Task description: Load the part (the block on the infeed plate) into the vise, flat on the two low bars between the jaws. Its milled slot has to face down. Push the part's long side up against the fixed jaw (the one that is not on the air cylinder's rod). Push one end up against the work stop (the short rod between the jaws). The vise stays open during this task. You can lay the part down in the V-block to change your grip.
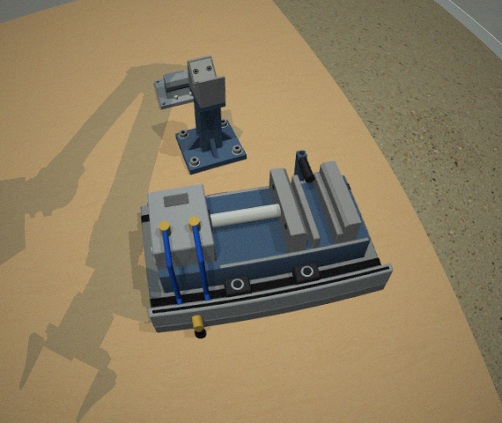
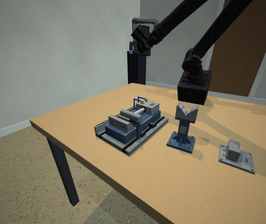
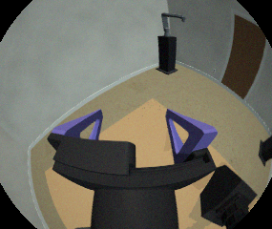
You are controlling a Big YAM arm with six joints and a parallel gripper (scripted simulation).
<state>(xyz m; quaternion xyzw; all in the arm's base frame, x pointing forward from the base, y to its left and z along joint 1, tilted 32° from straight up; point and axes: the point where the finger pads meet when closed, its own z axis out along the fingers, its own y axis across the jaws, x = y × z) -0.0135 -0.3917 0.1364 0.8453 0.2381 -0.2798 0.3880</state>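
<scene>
My hand is 64 cm to the right of the grey part, 32 cm short of it and 28 cm above it. Round my hand: cylinder rod 36 cm ahead, 29 cm to the left, 23 cm below; vise 38 cm ahead, 29 cm to the left, 26 cm below; air cylinder 29 cm to the left, 29 cm ahead, 23 cm below.
</scene>
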